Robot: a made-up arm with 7 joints. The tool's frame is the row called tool.
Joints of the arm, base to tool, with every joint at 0 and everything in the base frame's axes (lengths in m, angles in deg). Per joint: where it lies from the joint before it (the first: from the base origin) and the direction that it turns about. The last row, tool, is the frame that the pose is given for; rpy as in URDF.
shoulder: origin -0.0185 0.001 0.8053 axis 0 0 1
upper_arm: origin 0.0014 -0.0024 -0.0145 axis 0 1 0
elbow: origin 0.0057 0.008 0.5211 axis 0 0 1
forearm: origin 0.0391 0.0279 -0.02 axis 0 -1 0
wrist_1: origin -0.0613 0.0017 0.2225 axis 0 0 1
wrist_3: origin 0.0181 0.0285 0.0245 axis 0 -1 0
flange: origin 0.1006 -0.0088 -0.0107 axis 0 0 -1
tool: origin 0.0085 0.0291 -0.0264 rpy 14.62 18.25 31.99
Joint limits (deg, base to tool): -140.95..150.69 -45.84..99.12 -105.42..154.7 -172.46..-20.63 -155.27..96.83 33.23..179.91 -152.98..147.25
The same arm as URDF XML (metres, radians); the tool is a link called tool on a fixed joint. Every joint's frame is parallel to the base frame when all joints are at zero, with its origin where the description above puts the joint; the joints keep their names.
<robot name="arm">
  <joint name="tool_joint" type="fixed">
    <parent link="link7"/>
    <child link="tool"/>
    <origin xyz="0.0085 0.0291 -0.0264" rpy="0.2552 0.3185 0.5583"/>
  </joint>
  <joint name="flange" type="revolute">
    <parent link="link6"/>
    <child link="link7"/>
    <origin xyz="0.1006 -0.0088 -0.0107" rpy="0.0000 0.0000 0.0000"/>
    <axis xyz="0 0 -1"/>
    <limit lower="-2.6700" upper="2.5700"/>
  </joint>
  <joint name="wrist_3" type="revolute">
    <parent link="link5"/>
    <child link="link6"/>
    <origin xyz="0.0181 0.0285 0.0245" rpy="0.0000 0.0000 0.0000"/>
    <axis xyz="0 -1 0"/>
    <limit lower="0.5800" upper="3.1400"/>
  </joint>
  <joint name="wrist_1" type="revolute">
    <parent link="link4"/>
    <child link="link5"/>
    <origin xyz="-0.0613 0.0017 0.2225" rpy="0.0000 0.0000 0.0000"/>
    <axis xyz="0 0 1"/>
    <limit lower="-2.7100" upper="1.6900"/>
  </joint>
  <joint name="forearm" type="revolute">
    <parent link="link3"/>
    <child link="link4"/>
    <origin xyz="0.0391 0.0279 -0.0200" rpy="0.0000 0.0000 0.0000"/>
    <axis xyz="0 -1 0"/>
    <limit lower="-3.0100" upper="-0.3601"/>
  </joint>
  <joint name="elbow" type="revolute">
    <parent link="link2"/>
    <child link="link3"/>
    <origin xyz="0.0057 0.0080 0.5211" rpy="0.0000 0.0000 0.0000"/>
    <axis xyz="0 0 1"/>
    <limit lower="-1.8399" upper="2.7000"/>
  </joint>
  <joint name="upper_arm" type="revolute">
    <parent link="link1"/>
    <child link="link2"/>
    <origin xyz="0.0014 -0.0024 -0.0145" rpy="0.0000 0.0000 0.0000"/>
    <axis xyz="0 1 0"/>
    <limit lower="-0.8001" upper="1.7300"/>
  </joint>
  <joint name="shoulder" type="revolute">
    <parent link="base_link"/>
    <child link="link1"/>
    <origin xyz="-0.0185 0.0010 0.8053" rpy="0.0000 0.0000 0.0000"/>
    <axis xyz="0 0 1"/>
    <limit lower="-2.4600" upper="2.6300"/>
  </joint>
  <link name="base_link"/>
  <link name="link1"/>
  <link name="link2"/>
  <link name="link3"/>
  <link name="link4"/>
  <link name="link5"/>
  <link name="link6"/>
  <link name="link7"/>
  <link name="tool"/>
</robot>

